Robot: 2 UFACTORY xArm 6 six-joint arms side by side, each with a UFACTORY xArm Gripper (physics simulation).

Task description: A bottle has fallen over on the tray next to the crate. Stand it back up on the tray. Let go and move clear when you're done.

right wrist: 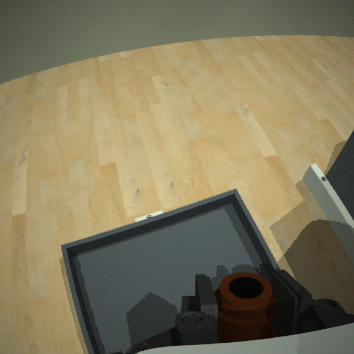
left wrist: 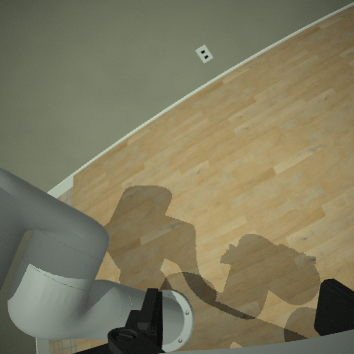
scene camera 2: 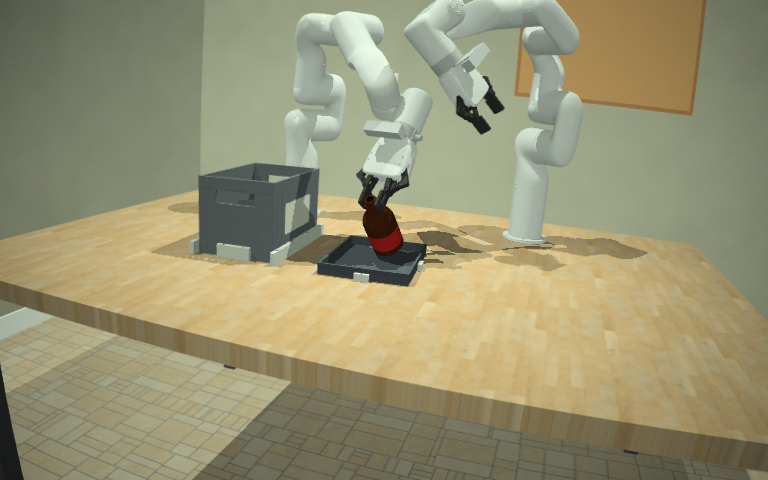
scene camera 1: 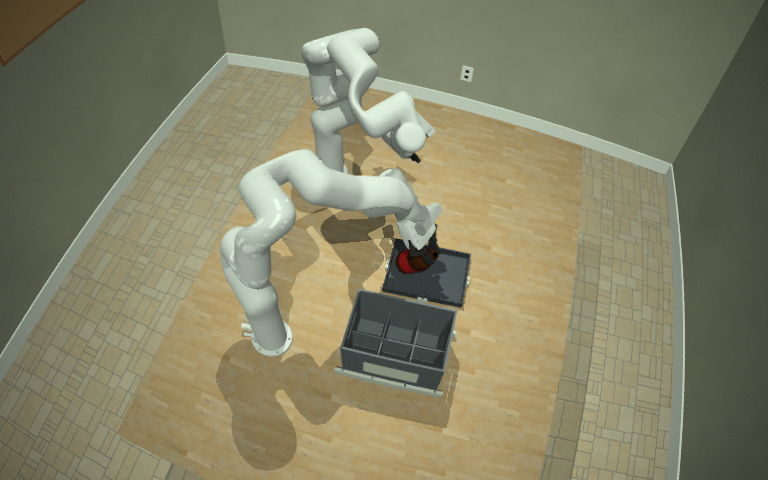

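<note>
The brown bottle with a red label leans over the tray, its neck toward the crate side in scene camera 2 and its base low inside the tray near the right wall. Whether the base touches the tray floor is hard to tell. My right gripper is shut on the bottle's neck; the bottle's mouth shows between its fingers in the right wrist view. My left gripper is open and empty, high above the table.
The grey crate with empty compartments stands beside the tray, left of it in scene camera 2. Pale brackets edge the crate. The left arm hangs over the table, up and right of the tray in scene camera 2.
</note>
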